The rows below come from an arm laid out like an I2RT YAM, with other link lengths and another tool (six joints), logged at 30 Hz.
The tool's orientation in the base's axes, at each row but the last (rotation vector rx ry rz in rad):
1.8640, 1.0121, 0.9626
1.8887, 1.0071, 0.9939
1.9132, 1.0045, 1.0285
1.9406, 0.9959, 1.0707
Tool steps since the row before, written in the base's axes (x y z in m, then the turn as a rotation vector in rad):
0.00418, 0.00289, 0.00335, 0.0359, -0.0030, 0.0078
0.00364, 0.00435, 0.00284, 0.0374, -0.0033, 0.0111
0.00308, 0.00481, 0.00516, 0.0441, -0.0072, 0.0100
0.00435, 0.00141, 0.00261, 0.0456, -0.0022, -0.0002
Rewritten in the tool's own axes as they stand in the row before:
0.00502, 0.00309, 0.00151, 0.0133, 0.0183, 0.0291
0.00602, 0.00179, 0.00092, 0.0146, 0.0217, 0.0291
0.00696, 0.00325, -0.00053, 0.0133, 0.0244, 0.0364
0.00371, 0.00279, 0.00248, 0.0146, 0.0140, 0.0409

